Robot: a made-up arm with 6 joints.
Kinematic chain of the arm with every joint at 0, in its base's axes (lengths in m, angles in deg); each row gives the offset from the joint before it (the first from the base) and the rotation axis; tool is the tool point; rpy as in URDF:
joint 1: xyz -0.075 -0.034 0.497 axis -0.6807 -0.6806 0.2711
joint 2: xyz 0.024 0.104 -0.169 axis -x
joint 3: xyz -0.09 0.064 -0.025 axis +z
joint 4: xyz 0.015 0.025 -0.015 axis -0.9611 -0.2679 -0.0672
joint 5: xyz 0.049 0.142 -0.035 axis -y
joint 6: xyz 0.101 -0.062 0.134 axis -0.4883 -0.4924 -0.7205
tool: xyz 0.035 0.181 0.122 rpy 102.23 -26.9 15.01
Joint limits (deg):
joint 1: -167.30..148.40
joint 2: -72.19..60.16
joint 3: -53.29..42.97
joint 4: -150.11..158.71
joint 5: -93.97..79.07
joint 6: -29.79..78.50
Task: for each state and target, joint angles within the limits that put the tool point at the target. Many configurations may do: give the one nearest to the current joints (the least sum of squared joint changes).
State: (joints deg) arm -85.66 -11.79 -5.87 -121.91 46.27 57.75
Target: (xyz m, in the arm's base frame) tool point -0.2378 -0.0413 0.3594
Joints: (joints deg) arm -70.28 -5.74 -23.72 -116.85 53.87 55.26
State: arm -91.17 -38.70 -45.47 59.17 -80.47 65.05
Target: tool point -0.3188 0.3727 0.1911
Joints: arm -65.81 -26.70 -53.29 64.51 -92.70 70.87
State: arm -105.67 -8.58 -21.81 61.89 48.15 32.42
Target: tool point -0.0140 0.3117 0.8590
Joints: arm -54.03 -28.92 7.61 30.90 65.35 27.63
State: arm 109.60 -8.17 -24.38 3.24 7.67 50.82
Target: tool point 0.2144 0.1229 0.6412
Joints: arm 79.40 -27.47 -53.29 -9.59 -12.61 71.03
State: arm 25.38 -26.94 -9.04 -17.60 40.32 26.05
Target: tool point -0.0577 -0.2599 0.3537
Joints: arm 16.58 -72.19 -39.86 -73.48 45.07 27.25
